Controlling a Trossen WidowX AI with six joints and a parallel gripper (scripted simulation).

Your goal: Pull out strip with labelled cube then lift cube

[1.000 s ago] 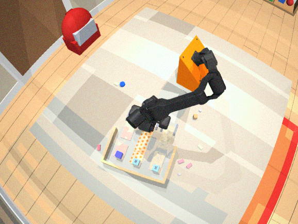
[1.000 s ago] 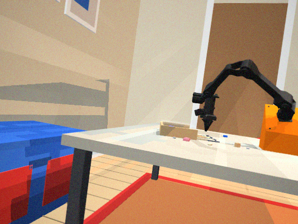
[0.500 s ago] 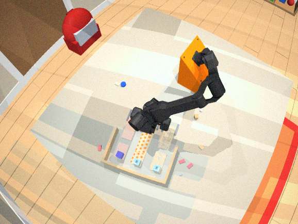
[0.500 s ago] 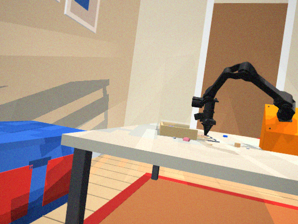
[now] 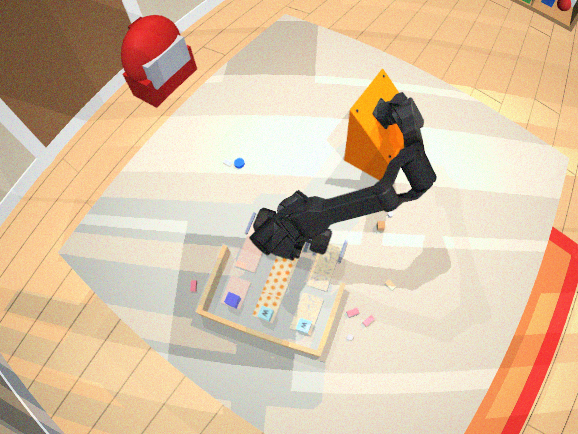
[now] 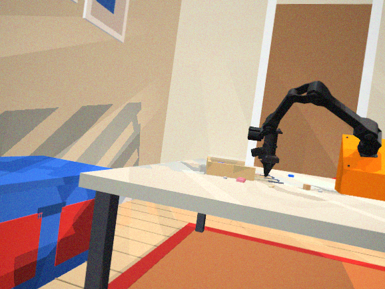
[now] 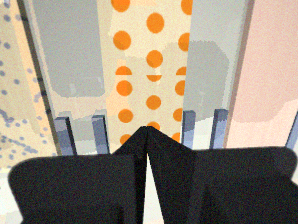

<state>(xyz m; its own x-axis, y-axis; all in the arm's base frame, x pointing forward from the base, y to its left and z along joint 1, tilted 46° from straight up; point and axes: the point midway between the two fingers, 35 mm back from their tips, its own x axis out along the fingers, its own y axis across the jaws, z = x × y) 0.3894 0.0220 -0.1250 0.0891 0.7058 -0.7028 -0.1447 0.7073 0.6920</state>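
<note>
The orange-dotted strip is 10 cm ahead of my gripper tip and 1 cm to the left of it. Also, from my gripper tip: tan cube (15 cm behind, 19 cm to the left).
</note>
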